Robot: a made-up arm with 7 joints. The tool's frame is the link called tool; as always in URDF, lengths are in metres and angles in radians. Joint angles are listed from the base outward. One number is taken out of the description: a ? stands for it. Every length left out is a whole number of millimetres.
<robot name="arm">
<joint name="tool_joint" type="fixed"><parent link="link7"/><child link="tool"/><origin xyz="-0.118 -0.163 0" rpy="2.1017 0.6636 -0.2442"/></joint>
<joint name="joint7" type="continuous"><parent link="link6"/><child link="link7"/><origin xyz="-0.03 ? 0" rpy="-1.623 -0.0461 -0.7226"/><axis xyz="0 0 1"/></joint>
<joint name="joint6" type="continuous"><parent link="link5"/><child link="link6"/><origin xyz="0.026 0.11 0" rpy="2.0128 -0.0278 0.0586"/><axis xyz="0 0 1"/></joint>
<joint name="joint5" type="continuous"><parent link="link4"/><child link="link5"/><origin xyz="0.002 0.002 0" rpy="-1.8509 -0.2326 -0.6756"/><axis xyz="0 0 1"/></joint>
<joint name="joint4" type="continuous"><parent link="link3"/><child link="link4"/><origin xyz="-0.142 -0.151 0" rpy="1.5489 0.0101 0.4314"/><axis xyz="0 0 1"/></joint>
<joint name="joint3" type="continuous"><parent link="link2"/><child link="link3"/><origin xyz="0.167 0.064 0" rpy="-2.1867 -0.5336 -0.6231"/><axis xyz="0 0 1"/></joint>
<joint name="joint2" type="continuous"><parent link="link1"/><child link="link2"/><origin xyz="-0.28 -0.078 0" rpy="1.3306 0.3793 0.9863"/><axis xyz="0 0 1"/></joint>
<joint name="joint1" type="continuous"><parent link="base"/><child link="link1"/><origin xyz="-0.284 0.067 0.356" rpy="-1.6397 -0.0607 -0.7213"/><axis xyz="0 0 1"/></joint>
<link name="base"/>
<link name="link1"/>
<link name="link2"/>
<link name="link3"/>
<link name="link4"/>
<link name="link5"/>
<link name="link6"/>
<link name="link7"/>
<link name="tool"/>
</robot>
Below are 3 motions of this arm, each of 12 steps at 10 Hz.
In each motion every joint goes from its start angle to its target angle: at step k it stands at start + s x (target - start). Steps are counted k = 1, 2, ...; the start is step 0. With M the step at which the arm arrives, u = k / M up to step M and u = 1 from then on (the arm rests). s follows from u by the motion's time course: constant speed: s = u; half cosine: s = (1 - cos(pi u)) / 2; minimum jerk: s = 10 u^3 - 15 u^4 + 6 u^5.
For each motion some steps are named. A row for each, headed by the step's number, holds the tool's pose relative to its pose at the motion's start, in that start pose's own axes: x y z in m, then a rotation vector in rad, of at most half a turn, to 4 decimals.
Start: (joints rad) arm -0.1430 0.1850 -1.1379 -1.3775 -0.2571 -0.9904 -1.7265
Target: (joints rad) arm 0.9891 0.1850 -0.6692 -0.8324 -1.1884 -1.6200 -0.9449
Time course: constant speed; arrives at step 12
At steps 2, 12:
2: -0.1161 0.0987 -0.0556 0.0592 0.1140 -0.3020
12: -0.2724 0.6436 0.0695 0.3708 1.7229 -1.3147

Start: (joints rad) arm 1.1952 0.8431 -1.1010 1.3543 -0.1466 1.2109 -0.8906
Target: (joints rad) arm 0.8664 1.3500 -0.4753 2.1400 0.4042 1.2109 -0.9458
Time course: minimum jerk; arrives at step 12
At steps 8, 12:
8: -0.1898 -0.0360 -0.2219 0.3632 0.2868 -0.4415
12: -0.2379 -0.0151 -0.2733 0.4657 0.4225 -0.5139

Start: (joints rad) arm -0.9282 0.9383 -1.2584 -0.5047 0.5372 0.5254 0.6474
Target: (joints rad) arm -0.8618 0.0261 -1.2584 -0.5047 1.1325 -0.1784 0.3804
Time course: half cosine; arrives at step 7
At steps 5, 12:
5: -0.4017 -0.2980 0.0687 0.2669 -0.8536 -0.7004
12: -0.5056 -0.3276 0.0112 0.3628 -1.0460 -0.8647

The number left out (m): -0.487
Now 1 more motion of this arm.
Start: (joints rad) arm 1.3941 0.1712 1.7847 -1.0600 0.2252 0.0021 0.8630
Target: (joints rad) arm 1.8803 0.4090 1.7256 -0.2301 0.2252 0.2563 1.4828
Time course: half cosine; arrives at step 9
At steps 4, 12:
4: 0.0216 0.1703 -0.0593 -0.1789 0.1857 0.2204
12: -0.1162 0.4099 -0.0935 -0.5032 0.1854 0.5154

